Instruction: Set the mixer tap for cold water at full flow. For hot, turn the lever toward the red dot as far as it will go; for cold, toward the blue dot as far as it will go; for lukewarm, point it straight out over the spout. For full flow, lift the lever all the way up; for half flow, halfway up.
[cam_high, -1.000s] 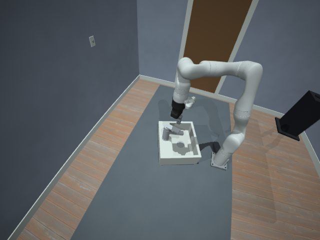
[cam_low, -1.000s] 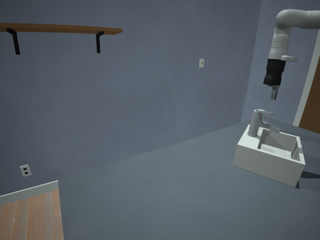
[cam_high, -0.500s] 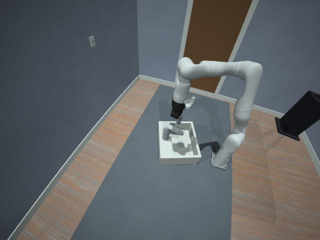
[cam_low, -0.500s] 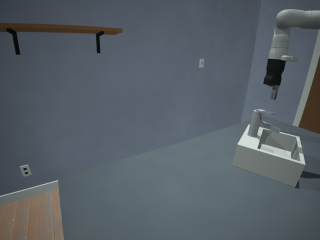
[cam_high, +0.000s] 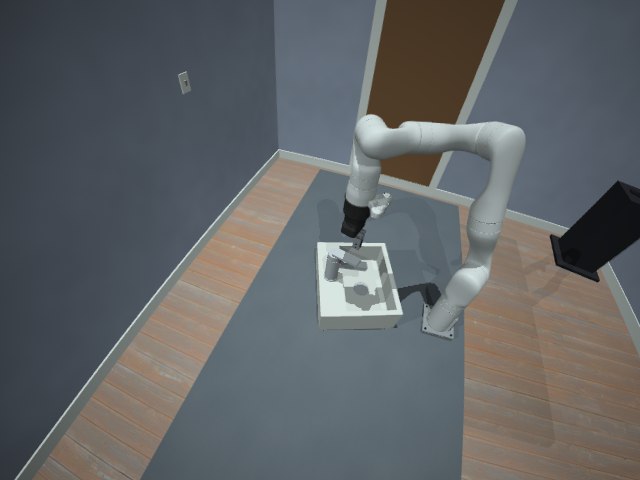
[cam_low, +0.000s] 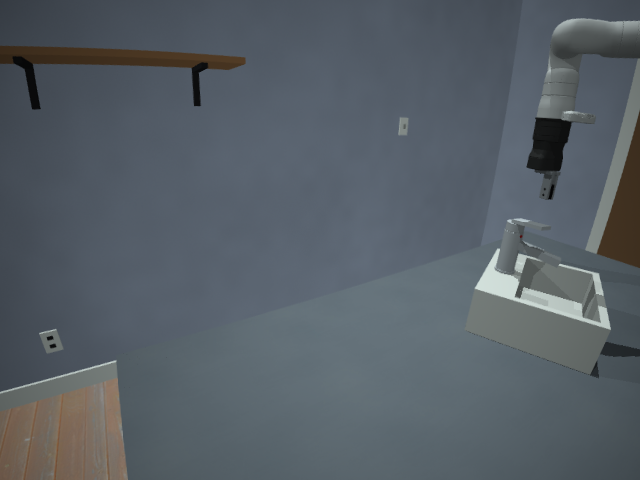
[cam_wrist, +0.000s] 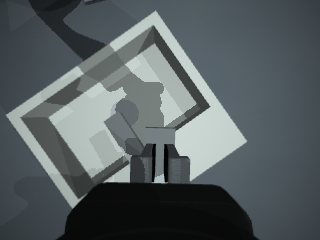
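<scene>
Right now my hand is 90 mm above the flat lever and 20 mm short of it. From my hand the other things lie so: white basin: 320 mm below, 70 mm to the right, 40 mm behind; then grey mixer tap: 140 mm below, 50 mm ahead, 10 mm to the right.
</scene>
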